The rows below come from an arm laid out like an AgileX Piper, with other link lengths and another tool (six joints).
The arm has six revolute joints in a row. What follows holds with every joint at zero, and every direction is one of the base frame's.
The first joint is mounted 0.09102 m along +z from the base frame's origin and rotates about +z.
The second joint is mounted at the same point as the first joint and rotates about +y.
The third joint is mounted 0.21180 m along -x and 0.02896 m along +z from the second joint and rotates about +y.
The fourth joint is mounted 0.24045 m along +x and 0.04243 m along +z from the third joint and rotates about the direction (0.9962, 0, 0.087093).
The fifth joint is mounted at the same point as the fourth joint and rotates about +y.
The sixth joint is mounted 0.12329 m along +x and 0.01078 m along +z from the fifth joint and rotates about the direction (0.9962, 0, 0.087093).
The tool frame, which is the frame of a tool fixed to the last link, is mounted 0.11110 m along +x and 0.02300 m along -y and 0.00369 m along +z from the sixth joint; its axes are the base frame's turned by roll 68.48, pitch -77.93 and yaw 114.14 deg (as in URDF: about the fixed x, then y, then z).
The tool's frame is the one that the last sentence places.
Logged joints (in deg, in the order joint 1, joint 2, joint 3, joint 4, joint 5, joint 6), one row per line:
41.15 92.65 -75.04 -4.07 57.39 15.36
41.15 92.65 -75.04 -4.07 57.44 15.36
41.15 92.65 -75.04 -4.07 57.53 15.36
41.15 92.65 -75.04 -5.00 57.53 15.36
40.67 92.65 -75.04 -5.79 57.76 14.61
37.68 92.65 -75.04 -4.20 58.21 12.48
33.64 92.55 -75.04 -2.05 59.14 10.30
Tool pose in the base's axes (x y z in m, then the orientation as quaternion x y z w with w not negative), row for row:
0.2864 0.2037 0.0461 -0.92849 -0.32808 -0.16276 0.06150
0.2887 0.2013 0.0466 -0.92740 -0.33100 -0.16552 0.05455
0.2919 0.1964 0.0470 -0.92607 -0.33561 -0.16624 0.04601
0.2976 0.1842 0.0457 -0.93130 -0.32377 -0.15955 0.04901
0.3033 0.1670 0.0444 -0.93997 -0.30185 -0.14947 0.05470
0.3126 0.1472 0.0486 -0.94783 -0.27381 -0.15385 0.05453
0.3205 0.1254 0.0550 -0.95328 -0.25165 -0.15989 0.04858
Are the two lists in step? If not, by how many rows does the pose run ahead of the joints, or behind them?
The pose runs 2 rows ahead of the joints: the pose in row i belongs to the joints in row i + 2.
